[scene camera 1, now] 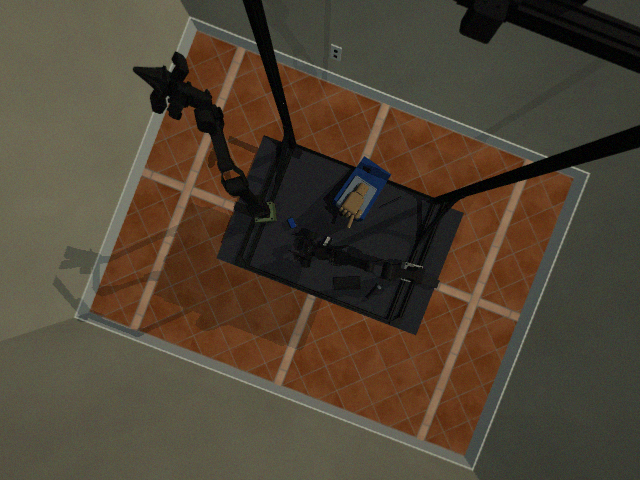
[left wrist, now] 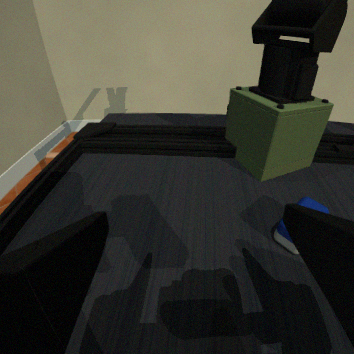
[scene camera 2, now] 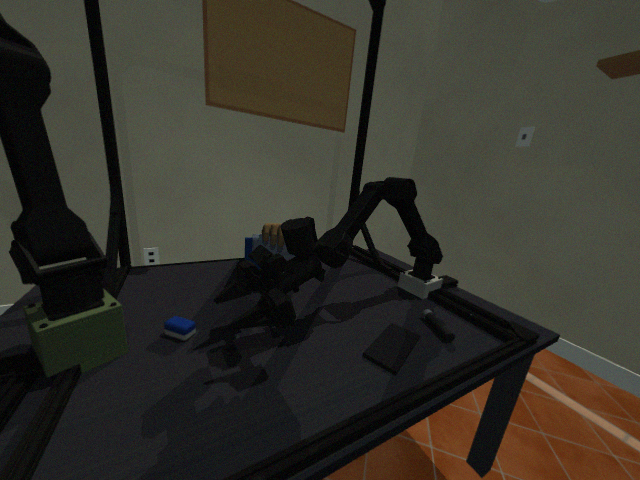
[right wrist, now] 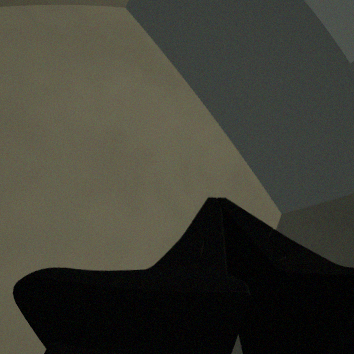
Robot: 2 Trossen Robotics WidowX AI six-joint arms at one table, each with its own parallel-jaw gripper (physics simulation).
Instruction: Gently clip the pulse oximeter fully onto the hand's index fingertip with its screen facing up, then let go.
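Places are measured from the left arm's base along level axes (x ahead, y left, z up), in centimetres.
Pixels of known places: left gripper, fingertip midpoint: (scene camera 1: pixel 295 245) (left wrist: pixel 196 216) (scene camera 2: pixel 221 313); right gripper, fingertip midpoint: (scene camera 1: pixel 133 68) (right wrist: pixel 214 205); left arm's base, origin of the base link: (scene camera 1: pixel 412 273) (scene camera 2: pixel 421 275); right arm's base, origin of the base link: (scene camera 1: pixel 263 211) (left wrist: pixel 280 94) (scene camera 2: pixel 74 305).
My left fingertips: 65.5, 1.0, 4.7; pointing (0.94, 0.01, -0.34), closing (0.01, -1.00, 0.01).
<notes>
Ahead of a thing's pixels: the offset from my left fingertips to its middle, as dx, dy, dz. Level surfaces: height alone.
The pulse oximeter @[+5.5, -11.4, -8.3] (scene camera 1: pixel 291 223) (scene camera 2: pixel 179 328) (left wrist: pixel 310 204), blue on top and white below, lies flat on the dark table @[dz -10.0] (scene camera 1: pixel 385 238). The wooden hand (scene camera 1: pixel 355 202) (scene camera 2: pixel 272 233) rests on a blue stand (scene camera 1: pixel 371 173), its index finger pointing toward the table's middle. My left gripper (scene camera 1: pixel 298 239) (scene camera 2: pixel 253 291) (left wrist: pixel 196 216) is open and empty, low over the table just beside the oximeter. In the left wrist view its right finger hides part of the oximeter. My right gripper (scene camera 1: pixel 144 72) (right wrist: pixel 214 205) is shut and empty, raised far off the table's left side.
A green block (scene camera 1: pixel 270 212) (scene camera 2: pixel 99 329) (left wrist: pixel 277 133) carries the right arm's base near the oximeter. A small white item @[-16.5, -6.1, -8.4] (scene camera 1: pixel 326 241) lies by the left arm. A flat black pad @[-33.1, +13.9, -9.6] (scene camera 1: pixel 347 282) (scene camera 2: pixel 391 347) and a dark cylinder @[-48.8, +15.1, -8.6] (scene camera 2: pixel 437 324) lie near the front edge.
</notes>
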